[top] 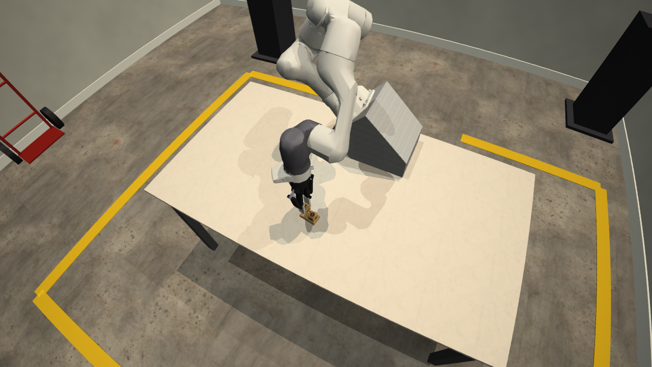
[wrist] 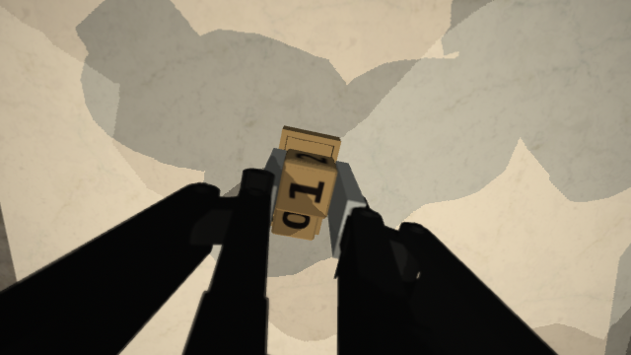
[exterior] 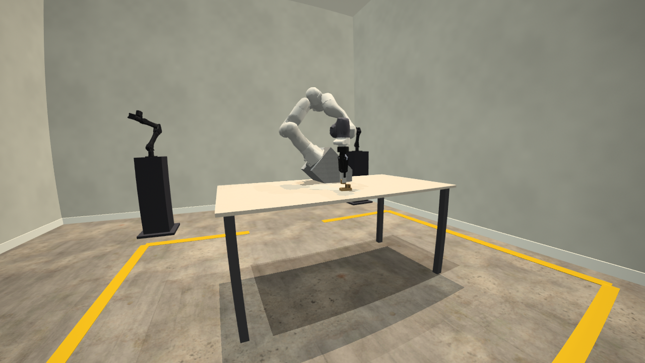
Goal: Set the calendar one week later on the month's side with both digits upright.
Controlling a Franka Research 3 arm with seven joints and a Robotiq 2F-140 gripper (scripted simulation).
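My gripper is now 6 cm above the wooden digit cube and 3 cm to the right of it. Also, from my hand: wooden tray: 8 cm below, 2 cm to the left.
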